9 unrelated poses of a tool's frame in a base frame.
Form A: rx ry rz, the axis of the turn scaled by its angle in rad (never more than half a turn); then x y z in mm.
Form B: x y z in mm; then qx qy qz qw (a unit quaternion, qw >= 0). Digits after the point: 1 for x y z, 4 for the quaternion.
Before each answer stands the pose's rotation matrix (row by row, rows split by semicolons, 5 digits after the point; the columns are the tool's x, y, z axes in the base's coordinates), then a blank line. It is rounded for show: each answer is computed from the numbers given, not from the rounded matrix.
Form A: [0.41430 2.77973 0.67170 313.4 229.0 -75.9]
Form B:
-0.92795 0.21353 0.30547; 0.32946 0.85317 0.40442; -0.17426 0.47592 -0.86205

[313.4 229.0 -75.9 0.1422 0.9544 0.2306 0.1257]
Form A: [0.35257 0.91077 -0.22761 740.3 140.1 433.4]
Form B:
0.59506 0.33888 0.72874; -0.04379 0.91908 -0.39163; -0.80249 0.20113 0.56175

[740.3 140.1 433.4 0.1690 0.4365 -0.1091 0.8769]
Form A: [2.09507 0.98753 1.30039 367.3 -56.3 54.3]
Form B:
0.28786 0.32421 0.90112; 0.78100 -0.62403 -0.02497; 0.55423 0.71097 -0.43284

[367.3 -56.3 54.3 0.7656 0.3609 0.4752 0.2403]
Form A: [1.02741 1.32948 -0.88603 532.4 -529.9 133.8]
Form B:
0.06417 0.94226 0.32869; 0.05930 0.32519 -0.94379; -0.99618 0.08006 -0.03501

[532.4 -529.9 133.8 0.4399 0.5692 -0.3794 0.5819]
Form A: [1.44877 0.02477 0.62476 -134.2 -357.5 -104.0]
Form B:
0.84187 -0.38141 0.38182; 0.41044 -0.00689 -0.91186; 0.35042 0.92438 0.15075

[-134.2 -357.5 -104.0 0.6515 0.0111 0.2810 0.7046]
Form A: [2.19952 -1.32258 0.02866 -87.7 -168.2 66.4]
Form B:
0.51142 -0.81823 -0.26259; -0.80609 -0.35089 -0.47655; 0.29778 0.45538 -0.83902

[-87.7 -168.2 66.4 0.8218 -0.4941 0.0107 0.2835]
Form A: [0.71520 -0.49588 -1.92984 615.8 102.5 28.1]
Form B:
-0.34603 0.65872 -0.66810; -0.89920 -0.43608 0.03576; -0.26779 0.61313 0.74321

[615.8 102.5 28.1 0.2945 -0.2042 -0.7946 0.4902]
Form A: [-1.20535 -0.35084 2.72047 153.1 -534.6 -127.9]
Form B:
-0.66746 -0.03788 -0.74368; 0.22531 -0.96216 -0.15322; -0.70974 -0.26983 0.65074

[153.1 -534.6 -127.9 -0.4012 -0.1168 0.9056 0.0727]
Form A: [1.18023 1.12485 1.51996 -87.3 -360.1 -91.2]
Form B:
-0.15986 -0.10879 0.98113; 0.97008 -0.20127 0.13574; 0.18270 0.97348 0.13771

[-87.3 -360.1 -91.2 0.4753 0.4530 0.6121 0.4406]
